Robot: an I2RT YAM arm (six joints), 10 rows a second.
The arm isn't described. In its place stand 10 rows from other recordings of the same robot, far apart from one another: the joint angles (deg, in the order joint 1, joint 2, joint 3, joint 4, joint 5, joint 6), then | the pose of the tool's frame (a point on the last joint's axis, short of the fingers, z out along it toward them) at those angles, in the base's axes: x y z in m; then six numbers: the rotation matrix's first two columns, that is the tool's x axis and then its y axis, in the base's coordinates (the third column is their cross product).
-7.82, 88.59, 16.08, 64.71, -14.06, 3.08 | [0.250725, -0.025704, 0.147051, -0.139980, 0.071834, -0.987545, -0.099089, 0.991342, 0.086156]
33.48, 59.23, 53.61, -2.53, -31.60, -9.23 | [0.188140, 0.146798, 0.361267, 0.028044, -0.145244, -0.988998, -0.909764, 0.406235, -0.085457]
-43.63, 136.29, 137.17, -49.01, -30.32, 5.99 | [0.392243, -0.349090, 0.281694, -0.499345, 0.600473, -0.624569, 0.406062, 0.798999, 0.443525]
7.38, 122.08, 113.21, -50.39, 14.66, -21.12 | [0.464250, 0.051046, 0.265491, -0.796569, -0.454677, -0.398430, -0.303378, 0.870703, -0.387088]
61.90, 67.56, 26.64, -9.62, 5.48, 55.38 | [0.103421, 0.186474, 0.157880, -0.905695, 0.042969, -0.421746, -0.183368, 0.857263, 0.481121]
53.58, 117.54, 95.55, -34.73, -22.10, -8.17 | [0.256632, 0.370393, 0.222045, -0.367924, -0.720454, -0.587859, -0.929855, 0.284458, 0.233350]
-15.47, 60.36, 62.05, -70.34, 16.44, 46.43 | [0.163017, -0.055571, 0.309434, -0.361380, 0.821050, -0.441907, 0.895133, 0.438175, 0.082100]
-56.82, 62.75, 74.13, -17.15, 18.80, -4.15 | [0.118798, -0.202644, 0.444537, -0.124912, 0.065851, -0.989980, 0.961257, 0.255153, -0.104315]
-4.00, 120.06, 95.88, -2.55, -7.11, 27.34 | [0.497056, -0.030340, 0.247203, -0.417428, 0.486040, -0.767801, 0.169598, 0.871759, 0.459644]
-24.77, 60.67, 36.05, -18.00, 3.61, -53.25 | [0.197915, -0.093792, 0.221974, -0.736620, -0.540792, -0.406122, -0.217280, 0.757902, -0.615121]
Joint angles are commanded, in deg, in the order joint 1, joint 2, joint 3, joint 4, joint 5, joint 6. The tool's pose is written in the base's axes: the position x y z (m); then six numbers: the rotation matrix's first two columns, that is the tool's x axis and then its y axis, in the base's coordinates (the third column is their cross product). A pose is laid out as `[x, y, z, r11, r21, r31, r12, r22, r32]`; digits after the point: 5 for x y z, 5 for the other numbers.
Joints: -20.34 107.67 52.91 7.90 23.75 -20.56
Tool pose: [0.33574, -0.13975, 0.12179, -0.84302, -0.03031, -0.53702, 0.29938, 0.80302, -0.51530]
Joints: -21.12 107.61 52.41 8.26 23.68 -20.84
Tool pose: [0.33230, -0.14368, 0.12030, -0.84537, -0.02273, -0.53370, 0.30499, 0.79971, -0.51715]
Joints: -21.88 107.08 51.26 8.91 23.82 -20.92
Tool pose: [0.32650, -0.14661, 0.11906, -0.84615, -0.01220, -0.53280, 0.31562, 0.79410, -0.51942]
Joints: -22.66 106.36 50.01 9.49 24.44 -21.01
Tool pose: [0.31992, -0.14952, 0.11847, -0.84795, 0.00030, -0.53008, 0.32972, 0.78331, -0.52699]
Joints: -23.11 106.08 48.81 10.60 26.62 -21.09
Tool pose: [0.31444, -0.15153, 0.11653, -0.85225, 0.01393, -0.52295, 0.35049, 0.75732, -0.55102]
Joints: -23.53 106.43 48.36 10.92 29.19 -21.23
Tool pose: [0.31088, -0.15430, 0.11349, -0.86289, 0.03093, -0.50445, 0.36494, 0.72865, -0.57956]
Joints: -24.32 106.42 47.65 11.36 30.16 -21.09
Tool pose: [0.30599, -0.15791, 0.11120, -0.86556, 0.04976, -0.49832, 0.37991, 0.71358, -0.58863]
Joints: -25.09 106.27 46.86 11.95 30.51 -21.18
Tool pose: [0.30121, -0.16099, 0.10944, -0.86652, 0.06202, -0.49528, 0.38943, 0.70470, -0.59308]
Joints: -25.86 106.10 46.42 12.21 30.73 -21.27
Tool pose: [0.29747, -0.16440, 0.10887, -0.86673, 0.07359, -0.49333, 0.39849, 0.69702, -0.59613]
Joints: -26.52 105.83 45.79 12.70 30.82 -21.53
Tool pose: [0.29359, -0.16689, 0.10829, -0.86683, 0.08034, -0.49209, 0.40420, 0.69110, -0.59917]
